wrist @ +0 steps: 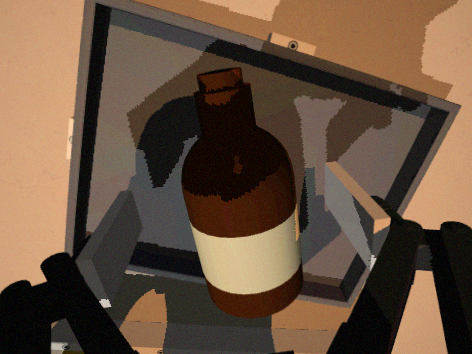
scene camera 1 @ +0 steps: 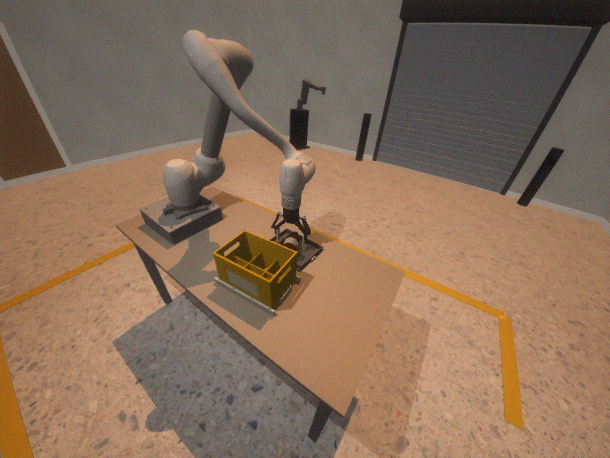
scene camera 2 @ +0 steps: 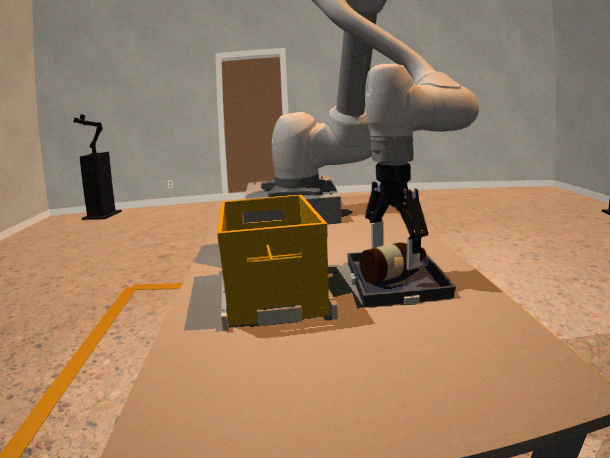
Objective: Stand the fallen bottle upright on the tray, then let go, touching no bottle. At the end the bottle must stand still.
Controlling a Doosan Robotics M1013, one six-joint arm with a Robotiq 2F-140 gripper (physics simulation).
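Frame: origin at the arm's base, x ahead, y left, z up, level; metres.
Seen in the pictures: gripper, fingertip midpoint: (wrist: 230, 196) (scene camera 1: 290, 241) (scene camera 2: 394, 259); arm's base, origin of the base link: (scene camera 1: 187, 207) (scene camera 2: 297, 189).
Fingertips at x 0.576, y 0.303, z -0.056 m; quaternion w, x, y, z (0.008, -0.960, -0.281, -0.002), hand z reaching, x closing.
Note:
Offsets run from my fingertips to a thing's top centre.
The brown bottle with a cream label {dx +0.003, dy +0.006, dz +0.037 m} (scene camera 1: 291, 243) (scene camera 2: 392, 264) (wrist: 245, 260) lies on its side on the dark, low-walled tray {dx +0.014, dy +0.005, dz -0.016 m} (scene camera 1: 314, 256) (scene camera 2: 380, 299) (wrist: 80, 125). In scene camera 2 its base faces left, towards the crate, and its neck points right, partly behind a finger. In the wrist view the neck points up and the base overlaps the tray's lower wall. My gripper (scene camera 1: 291, 240) (scene camera 2: 395, 256) (wrist: 230, 196) is open and points down over the bottle. Its pads are on either side of the bottle's body, with gaps visible in the wrist view.
A yellow crate with dividers {dx +0.086, dy -0.260, dz +0.134 m} (scene camera 1: 275, 287) (scene camera 2: 275, 280) stands close beside the tray, at the bottle's base side, its walls higher than the tray's. Pale brackets run along the crate's foot. The arm's base block (scene camera 1: 181, 222) stands at the table's far end.

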